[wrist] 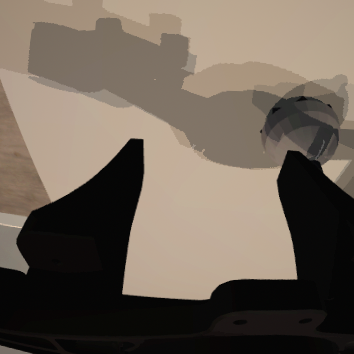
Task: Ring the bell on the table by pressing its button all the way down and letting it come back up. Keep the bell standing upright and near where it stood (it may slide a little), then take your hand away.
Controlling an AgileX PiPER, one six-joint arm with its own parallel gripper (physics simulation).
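The bell (pixel 299 131) shows at the right of the wrist view as a round, shiny grey dome with small dark marks round its rim. Its lower right part is hidden behind the right fingertip, and its button cannot be made out clearly. My gripper (pixel 214 160) is open, with a wide gap between its two black fingers and nothing between them. The bell lies beyond the right fingertip in the view, outside the gap. Whether the finger touches it cannot be told.
The pale table top (pixel 210 215) lies under the gripper, with broad shadows of the arm across its upper part and around the bell. A brown wood-grained surface (pixel 17 160) shows beyond the table's edge at the left.
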